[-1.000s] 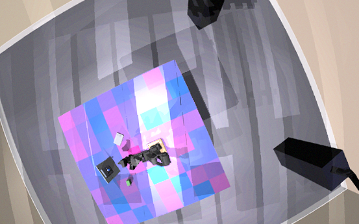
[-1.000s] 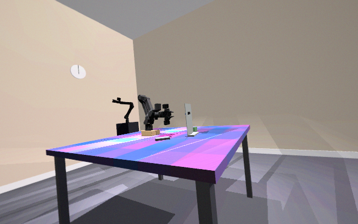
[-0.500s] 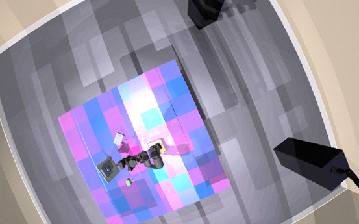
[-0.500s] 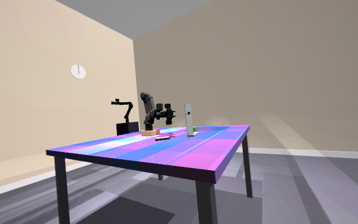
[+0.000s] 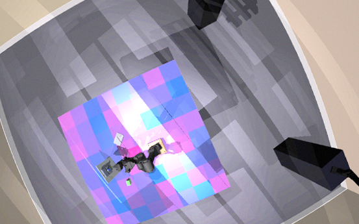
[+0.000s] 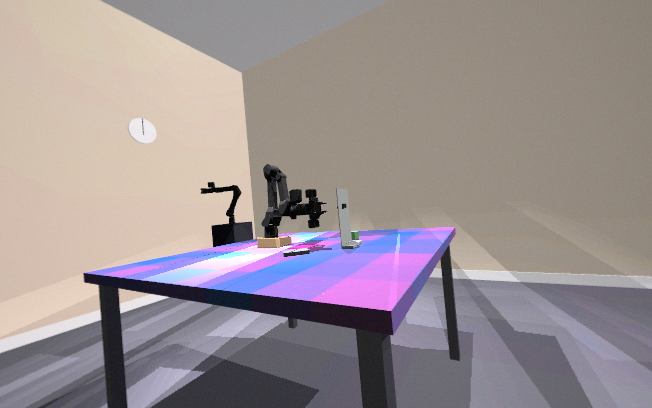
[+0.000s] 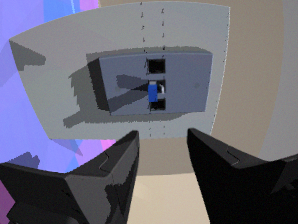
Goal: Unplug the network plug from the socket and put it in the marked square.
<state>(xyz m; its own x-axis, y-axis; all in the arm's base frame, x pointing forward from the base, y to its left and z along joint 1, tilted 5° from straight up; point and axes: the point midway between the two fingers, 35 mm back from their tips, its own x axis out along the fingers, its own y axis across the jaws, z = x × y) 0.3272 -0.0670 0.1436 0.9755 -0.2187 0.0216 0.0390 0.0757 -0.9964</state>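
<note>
Right now the grey upright panel is 9 cm ahead of my gripper tip and 7 cm below it. From my gripper tip the other things lie so: green cube 6 cm ahead, 21 cm to the left, 16 cm below.
</note>
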